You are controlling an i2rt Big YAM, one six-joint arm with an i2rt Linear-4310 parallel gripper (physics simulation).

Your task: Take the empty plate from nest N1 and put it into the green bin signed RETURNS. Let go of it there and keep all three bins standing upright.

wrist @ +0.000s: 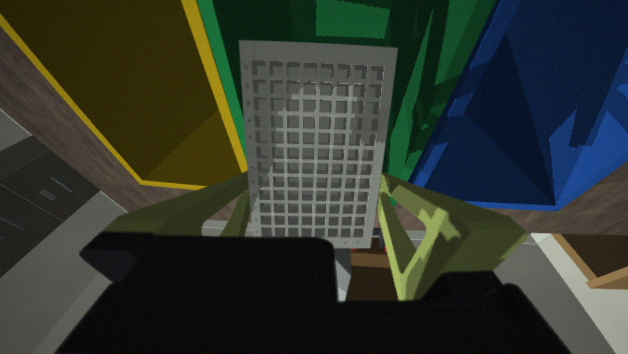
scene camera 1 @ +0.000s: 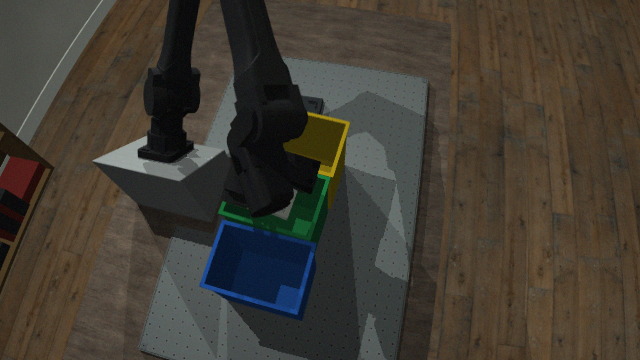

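Where they show: gripper, fingertip midpoint: [wrist: 314,177]; arm's base, origin of the base link: [scene camera 1: 166,152].
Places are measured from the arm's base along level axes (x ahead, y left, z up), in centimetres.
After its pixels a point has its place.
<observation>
A light grey plate [wrist: 315,145] {x 26.9, y -6.6, z 7.2 cm} [scene camera 1: 284,212] {x 30.3, y -10.2, z 4.8 cm} with a grid of square wells is held between the two yellow-green fingers of my gripper [wrist: 314,177] {x 24.1, y -6.3, z 7.1 cm}, which is shut on its long sides. The plate is over the open top of the green bin [wrist: 352,20] {x 31.3, y -9.4, z -12.4 cm} [scene camera 1: 320,212] {x 36.2, y -6.9, z -0.7 cm}, in the middle of the three bins. The arm hides part of the plate and of the bin in the scene view. The bin's sign does not show. The yellow bin [scene camera 1: 347,145] {x 38.4, y 9.8, z -1.9 cm} [wrist: 110,95] {x 29.3, y 11.3, z 2.7 cm} and the blue bin [scene camera 1: 257,272] {x 24.4, y -19.1, z -12.4 cm} [wrist: 505,130] {x 21.3, y -26.4, z -3.7 cm} stand upright on either side. Nest N1 cannot be made out.
The bins stand close together on a grey perforated board [scene camera 1: 380,320] {x 52.4, y -24.2, z -12.6 cm}. A dark device [scene camera 1: 314,104] {x 27.8, y 26.1, z -11.5 cm} lies behind the yellow bin. The arm's grey pedestal [scene camera 1: 175,195] {x 5.9, y -9.5, z -0.1 cm} is left of the bins. A wooden shelf with red and black items [scene camera 1: 20,175] is at the far left.
</observation>
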